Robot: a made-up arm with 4 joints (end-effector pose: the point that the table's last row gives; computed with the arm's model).
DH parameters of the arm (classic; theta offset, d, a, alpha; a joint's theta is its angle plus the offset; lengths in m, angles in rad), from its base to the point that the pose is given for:
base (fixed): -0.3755 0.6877 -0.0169 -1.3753
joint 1: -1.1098 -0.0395 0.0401 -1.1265
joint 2: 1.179 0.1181 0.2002 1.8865
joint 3: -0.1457 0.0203 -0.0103 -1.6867
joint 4: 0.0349 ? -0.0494 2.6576
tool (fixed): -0.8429 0.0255 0 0
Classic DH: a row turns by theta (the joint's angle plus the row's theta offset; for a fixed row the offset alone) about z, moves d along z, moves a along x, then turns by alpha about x.
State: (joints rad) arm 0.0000 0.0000 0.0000 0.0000
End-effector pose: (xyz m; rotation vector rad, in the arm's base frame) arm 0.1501 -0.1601 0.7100 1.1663 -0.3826 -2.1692
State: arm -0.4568 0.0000 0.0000 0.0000
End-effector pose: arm 0.1066 -0.1619 0.7991 1.5281 -0.7890 -1.9140
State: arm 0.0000 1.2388 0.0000 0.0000
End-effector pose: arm 0.0895 -0.1096 0.5547 -1.2523 -0.8225 2.4943
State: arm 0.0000 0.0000 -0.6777 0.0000
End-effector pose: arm 0.1832 -0.1859 0.7100 1.1428 -0.8794 -2.7311
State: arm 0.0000 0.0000 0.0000 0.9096
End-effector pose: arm 0.1549 -0.1896 0.7432 1.5759 0.6413 -2.5134
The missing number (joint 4, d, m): 0.0431
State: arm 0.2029 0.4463 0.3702 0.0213
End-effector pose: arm 0.1047 -0.1528 0.6167 1.1981 0.4186 -2.2162
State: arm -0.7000 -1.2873 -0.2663 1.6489
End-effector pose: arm 0.0054 0.0431 0.9583 2.0286 -0.3923 -1.4725
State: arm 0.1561 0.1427 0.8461 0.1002
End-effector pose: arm 0.0988 -0.1659 0.6696 1.0899 0.4632 -1.5948
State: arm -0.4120 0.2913 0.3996 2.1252
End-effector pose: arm 0.1136 -0.2532 0.7620 -1.3144 -2.1218 1.4431
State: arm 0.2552 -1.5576 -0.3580 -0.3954
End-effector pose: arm 0.2002 0.0161 0.7682 0.5472 -1.5533 -0.6992
